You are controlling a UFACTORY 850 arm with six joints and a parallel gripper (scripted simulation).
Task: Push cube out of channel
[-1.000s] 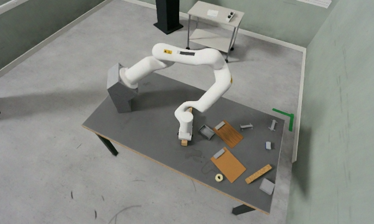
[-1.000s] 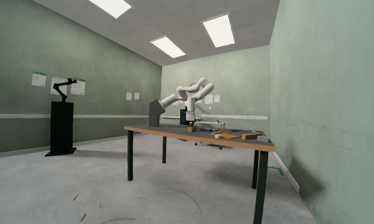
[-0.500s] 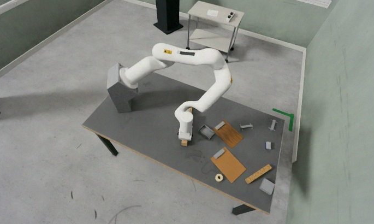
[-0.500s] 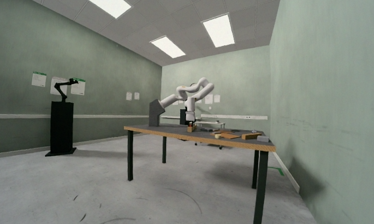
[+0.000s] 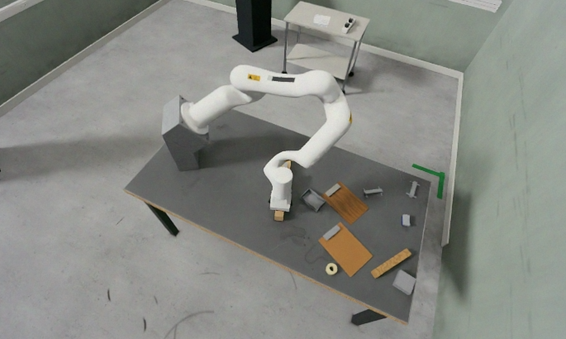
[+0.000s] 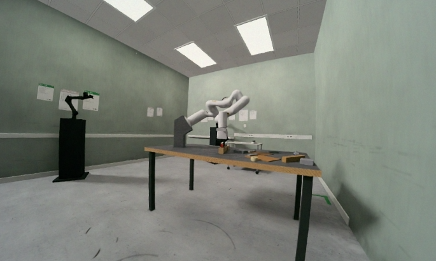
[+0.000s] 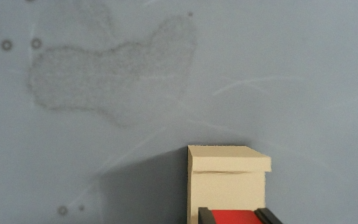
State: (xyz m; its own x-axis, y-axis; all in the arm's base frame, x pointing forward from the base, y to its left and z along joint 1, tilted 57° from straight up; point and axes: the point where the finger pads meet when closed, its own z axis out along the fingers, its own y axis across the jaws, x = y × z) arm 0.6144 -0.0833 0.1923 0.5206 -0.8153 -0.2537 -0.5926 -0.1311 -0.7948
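Now: hand 90 mm past the wooden channel, 100 mm to the right of it and 30 mm above it. From my hand the other things lie so: wooden bar (580 mm ahead, 230 mm to the left, 70 mm below); grey tray (70 mm ahead, 190 mm to the left, 80 mm below); red cube (10 mm below).
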